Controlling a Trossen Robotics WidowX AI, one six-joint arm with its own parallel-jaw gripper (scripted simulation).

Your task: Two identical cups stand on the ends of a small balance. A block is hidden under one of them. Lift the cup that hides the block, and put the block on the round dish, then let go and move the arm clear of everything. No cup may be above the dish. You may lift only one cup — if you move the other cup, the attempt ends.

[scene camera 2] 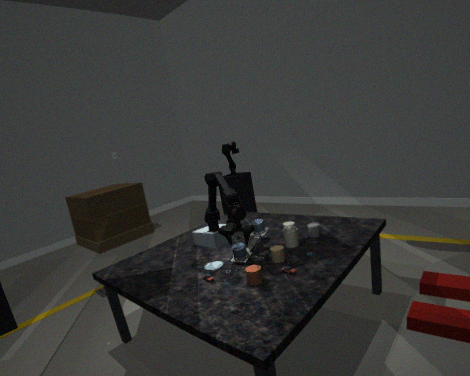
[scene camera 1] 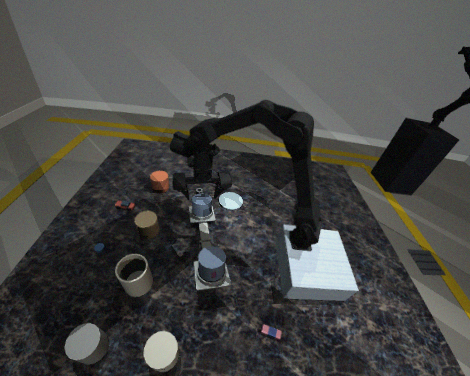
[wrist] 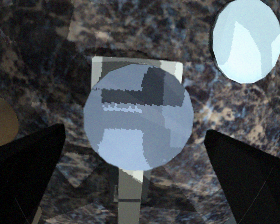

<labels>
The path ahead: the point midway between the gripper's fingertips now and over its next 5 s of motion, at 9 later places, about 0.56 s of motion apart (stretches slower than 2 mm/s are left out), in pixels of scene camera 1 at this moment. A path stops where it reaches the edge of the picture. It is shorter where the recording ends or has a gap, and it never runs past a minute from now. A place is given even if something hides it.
The gripper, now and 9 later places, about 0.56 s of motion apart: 201,198; 201,204; 202,208; 201,208; 201,205; 201,202; 202,198; 202,193; 202,187; 202,183
</labels>
